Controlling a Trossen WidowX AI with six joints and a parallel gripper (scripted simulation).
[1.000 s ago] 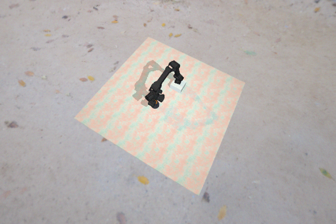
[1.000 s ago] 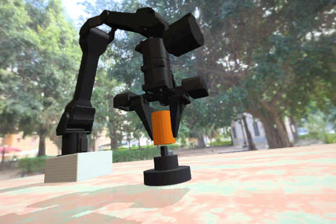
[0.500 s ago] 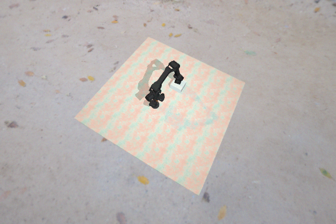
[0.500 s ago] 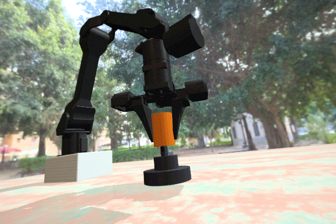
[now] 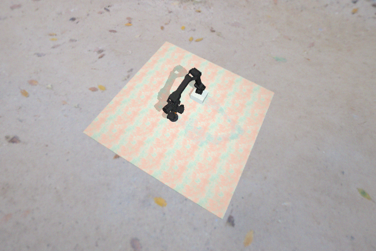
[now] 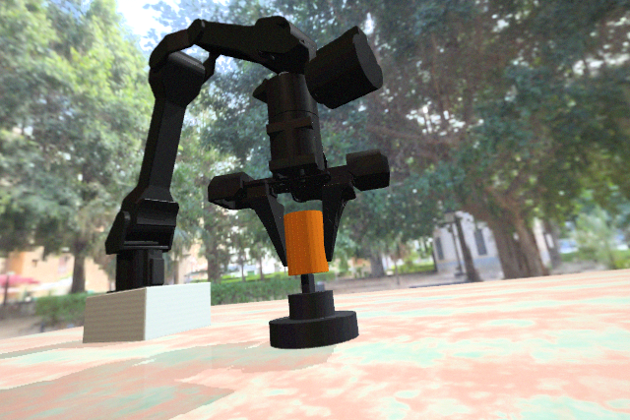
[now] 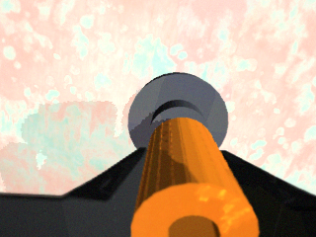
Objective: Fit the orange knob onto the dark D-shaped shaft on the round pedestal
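My gripper tip is now 20 mm below the orange knob. Also, from my gripper tip: round pedestal: 40 mm below.
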